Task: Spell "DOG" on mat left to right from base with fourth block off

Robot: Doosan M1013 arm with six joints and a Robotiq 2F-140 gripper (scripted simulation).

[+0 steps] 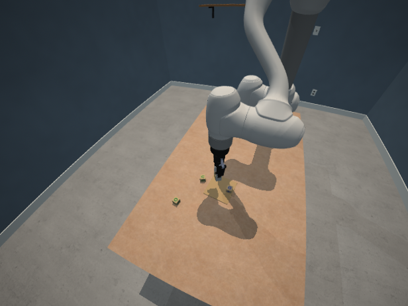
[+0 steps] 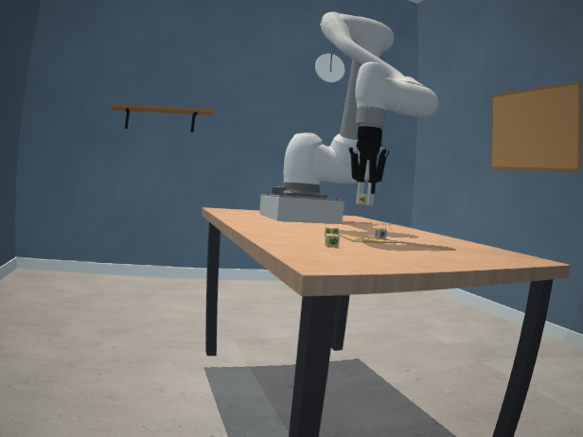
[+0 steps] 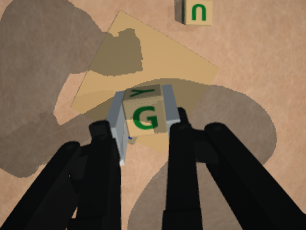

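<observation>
Now: the tan mat 14 cm below my hand and 2 cm to the left of it. Round my hand: G block 2 cm below; D block 12 cm below, 7 cm to the left, 1 cm behind.
</observation>
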